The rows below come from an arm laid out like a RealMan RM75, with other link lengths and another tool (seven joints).
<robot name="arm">
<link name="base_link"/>
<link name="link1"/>
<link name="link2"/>
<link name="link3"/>
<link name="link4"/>
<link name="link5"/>
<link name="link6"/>
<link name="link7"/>
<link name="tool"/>
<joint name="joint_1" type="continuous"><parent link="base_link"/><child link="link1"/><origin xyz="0 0 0.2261"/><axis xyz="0 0 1"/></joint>
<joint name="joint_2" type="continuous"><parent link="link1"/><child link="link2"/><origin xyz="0 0 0" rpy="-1.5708 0 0"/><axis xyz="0 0 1"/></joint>
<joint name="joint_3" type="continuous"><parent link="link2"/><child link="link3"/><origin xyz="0 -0.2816 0" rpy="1.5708 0 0"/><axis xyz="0 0 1"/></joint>
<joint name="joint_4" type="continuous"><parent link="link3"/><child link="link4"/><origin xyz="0 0 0" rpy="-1.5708 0 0"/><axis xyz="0 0 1"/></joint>
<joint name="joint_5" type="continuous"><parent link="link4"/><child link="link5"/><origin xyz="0 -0.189 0" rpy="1.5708 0 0"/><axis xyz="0 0 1"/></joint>
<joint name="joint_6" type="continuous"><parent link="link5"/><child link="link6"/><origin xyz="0 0 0" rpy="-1.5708 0 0"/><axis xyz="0 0 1"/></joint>
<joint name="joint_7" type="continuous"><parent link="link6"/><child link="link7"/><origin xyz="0 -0.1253 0" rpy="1.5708 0 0"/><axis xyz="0 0 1"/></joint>
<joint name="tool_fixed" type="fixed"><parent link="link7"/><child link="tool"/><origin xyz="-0.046 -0.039 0.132" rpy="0 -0.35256 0.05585"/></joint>
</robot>
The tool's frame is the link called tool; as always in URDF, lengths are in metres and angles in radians. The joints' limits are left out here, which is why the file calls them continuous.
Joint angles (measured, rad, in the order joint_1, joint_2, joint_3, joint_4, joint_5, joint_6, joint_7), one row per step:
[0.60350, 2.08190, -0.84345, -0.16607, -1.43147, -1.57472, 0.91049]
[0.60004, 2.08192, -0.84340, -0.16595, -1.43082, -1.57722, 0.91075]
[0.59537, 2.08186, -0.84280, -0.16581, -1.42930, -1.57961, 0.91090]
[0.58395, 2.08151, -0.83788, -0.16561, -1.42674, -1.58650, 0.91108]
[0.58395, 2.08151, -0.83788, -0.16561, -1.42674, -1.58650, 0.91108]
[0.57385, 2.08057, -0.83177, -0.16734, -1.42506, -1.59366, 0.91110]
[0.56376, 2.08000, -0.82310, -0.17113, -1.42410, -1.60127, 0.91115]
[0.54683, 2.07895, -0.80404, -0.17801, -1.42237, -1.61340, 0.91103]
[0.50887, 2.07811, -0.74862, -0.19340, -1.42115, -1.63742, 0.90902]
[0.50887, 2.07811, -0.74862, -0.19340, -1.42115, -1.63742, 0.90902]
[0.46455, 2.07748, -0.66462, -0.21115, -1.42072, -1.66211, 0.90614]
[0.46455, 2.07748, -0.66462, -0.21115, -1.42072, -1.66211, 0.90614]
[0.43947, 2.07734, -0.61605, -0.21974, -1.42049, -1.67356, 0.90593]
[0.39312, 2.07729, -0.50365, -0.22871, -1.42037, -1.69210, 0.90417]
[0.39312, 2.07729, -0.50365, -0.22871, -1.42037, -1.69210, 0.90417]
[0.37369, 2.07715, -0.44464, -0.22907, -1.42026, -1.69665, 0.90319]
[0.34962, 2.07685, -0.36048, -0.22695, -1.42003, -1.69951, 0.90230]
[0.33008, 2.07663, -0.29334, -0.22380, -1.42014, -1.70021, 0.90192]
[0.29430, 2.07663, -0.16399, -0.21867, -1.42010, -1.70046, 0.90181]
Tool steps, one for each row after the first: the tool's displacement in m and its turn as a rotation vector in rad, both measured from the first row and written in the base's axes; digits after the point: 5 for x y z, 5 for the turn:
[0.00099, -0.00078, 0.00037, -0.00023, 0.00223, -0.00211]
[0.00254, -0.00151, 0.00108, 0.00067, 0.00509, -0.00607]
[0.00632, -0.00307, 0.00353, 0.00482, 0.01340, -0.01601]
[0.00632, -0.00307, 0.00353, 0.00482, 0.01340, -0.01601]
[0.00951, -0.00423, 0.00660, 0.01103, 0.02060, -0.02327]
[0.01244, -0.00515, 0.01035, 0.01979, 0.02835, -0.02978]
[0.01775, -0.00602, 0.01777, 0.03881, 0.04233, -0.04285]
[0.03115, -0.00731, 0.03608, 0.09133, 0.07395, -0.07841]
[0.03115, -0.00731, 0.03608, 0.09133, 0.07395, -0.07841]
[0.05010, -0.00839, 0.06158, 0.16977, 0.11155, -0.13077]
[0.05010, -0.00839, 0.06158, 0.16977, 0.11155, -0.13077]
[0.06217, -0.00994, 0.07580, 0.21439, 0.13072, -0.16426]
[0.08914, -0.01429, 0.10617, 0.31384, 0.17115, -0.24188]
[0.08914, -0.01429, 0.10617, 0.31384, 0.17115, -0.24188]
[0.10331, -0.01685, 0.12099, 0.36451, 0.19033, -0.28425]
[0.12354, -0.02139, 0.14132, 0.43565, 0.21658, -0.34543]
[0.14051, -0.02678, 0.15690, 0.49185, 0.23657, -0.39634]
[0.17290, -0.04114, 0.18618, 0.60169, 0.27279, -0.49231]

